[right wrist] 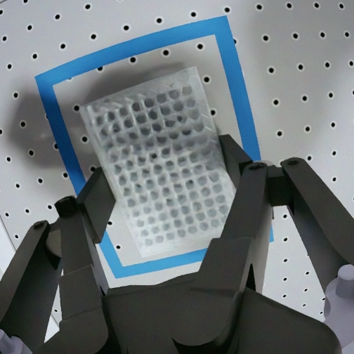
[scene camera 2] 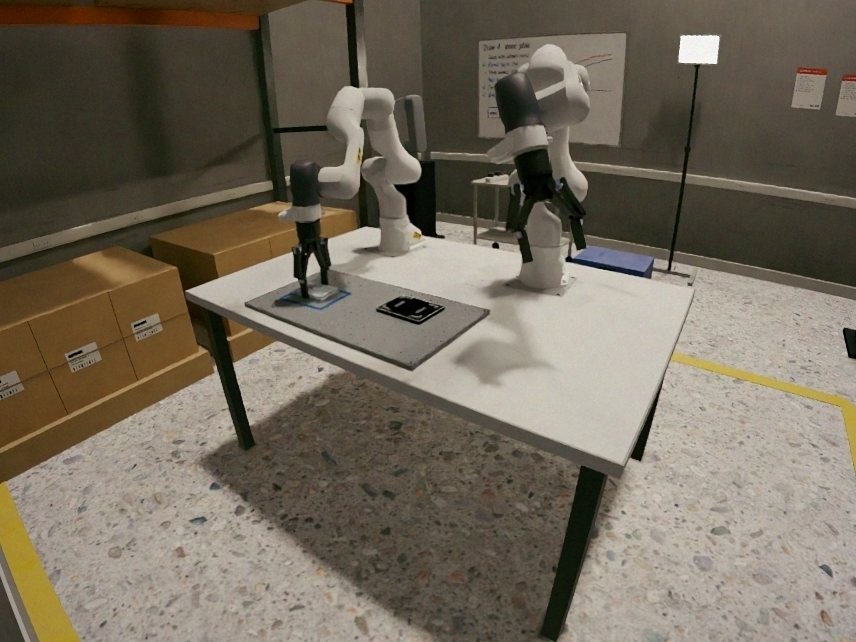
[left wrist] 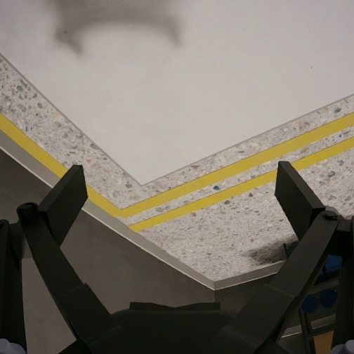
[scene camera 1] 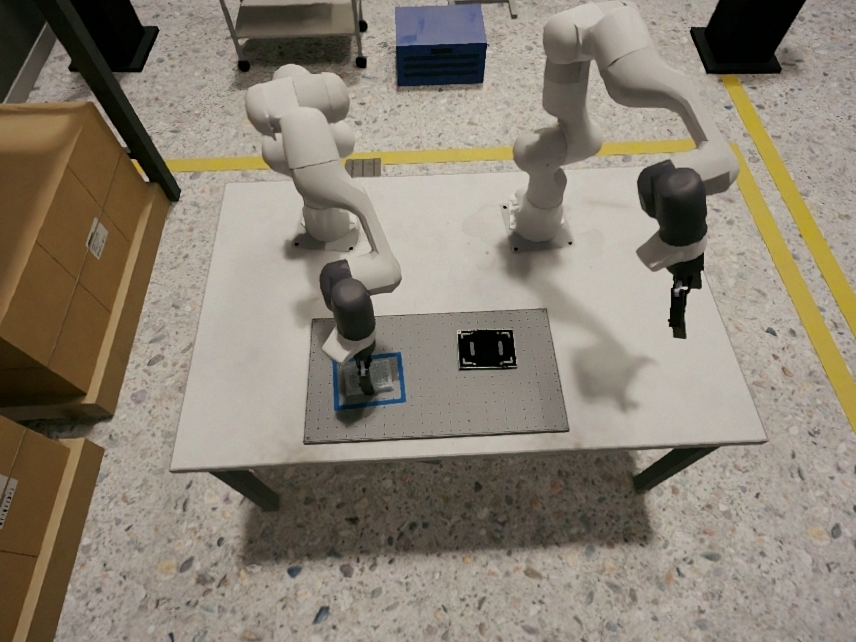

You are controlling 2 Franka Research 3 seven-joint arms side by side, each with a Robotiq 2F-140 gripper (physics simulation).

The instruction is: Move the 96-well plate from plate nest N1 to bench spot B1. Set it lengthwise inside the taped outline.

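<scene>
The clear 96-well plate (scene camera 1: 385, 375) (scene camera 2: 323, 293) (right wrist: 160, 150) is level, its long side parallel to the long side of the blue taped outline (scene camera 1: 402, 380) (scene camera 2: 334, 301) (right wrist: 239, 100). It appears inside the tape, nearer one short side in the right wrist view; whether it touches the board cannot be told. My right gripper (scene camera 1: 366, 385) (scene camera 2: 314, 285) (right wrist: 165, 167) is shut on the plate, across its width. The black plate nest (scene camera 1: 486, 348) (scene camera 2: 410, 308) holds no plate. My left gripper (scene camera 1: 678, 323) (scene camera 2: 553, 247) (left wrist: 179, 179) is open and empty, high above the table's right part.
The grey perforated board (scene camera 1: 449, 414) (scene camera 2: 373, 335) bears the nest and the outline, and lies on the white table (scene camera 1: 262, 276) (scene camera 2: 587, 386). Cardboard boxes (scene camera 1: 48, 228) (scene camera 2: 89, 310) stand on the floor at the left. A blue crate (scene camera 1: 440, 62) (scene camera 2: 615, 262) stands behind the table.
</scene>
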